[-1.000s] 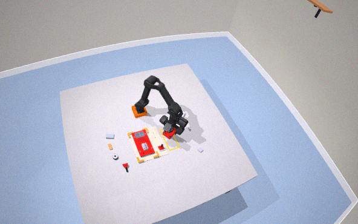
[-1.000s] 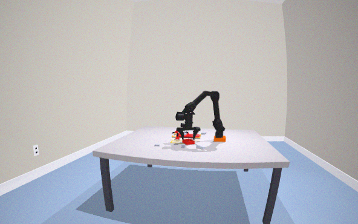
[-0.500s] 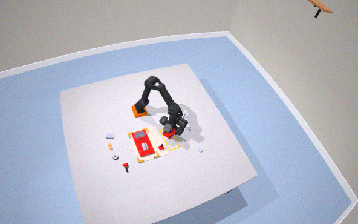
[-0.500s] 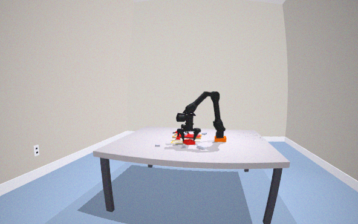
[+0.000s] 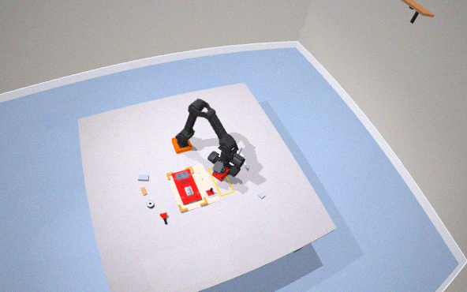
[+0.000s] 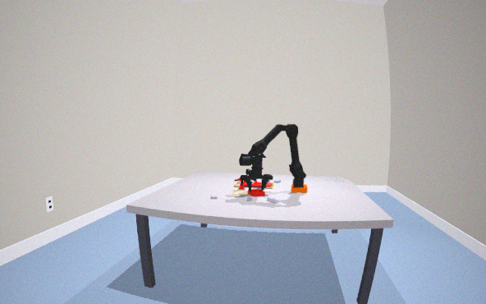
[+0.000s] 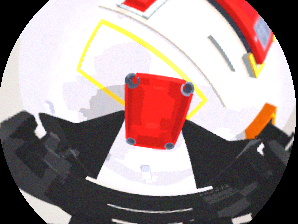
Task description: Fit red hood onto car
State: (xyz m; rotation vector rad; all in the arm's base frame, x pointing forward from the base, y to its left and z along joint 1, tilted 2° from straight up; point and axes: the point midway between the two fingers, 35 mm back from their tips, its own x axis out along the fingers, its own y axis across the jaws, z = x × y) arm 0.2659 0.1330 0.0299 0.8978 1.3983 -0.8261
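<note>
Right now the black stem is 12 cm to the right of my gripper tip, 9 cm ahead of it and 2 cm above it. From my gripper tip the other things lie so: cream jig board (21 cm to the right, 3 cm ahead, 1 cm below); wheel (46 cm to the right, 3 cm ahead, 1 cm below); red hood (1 cm below).
</note>
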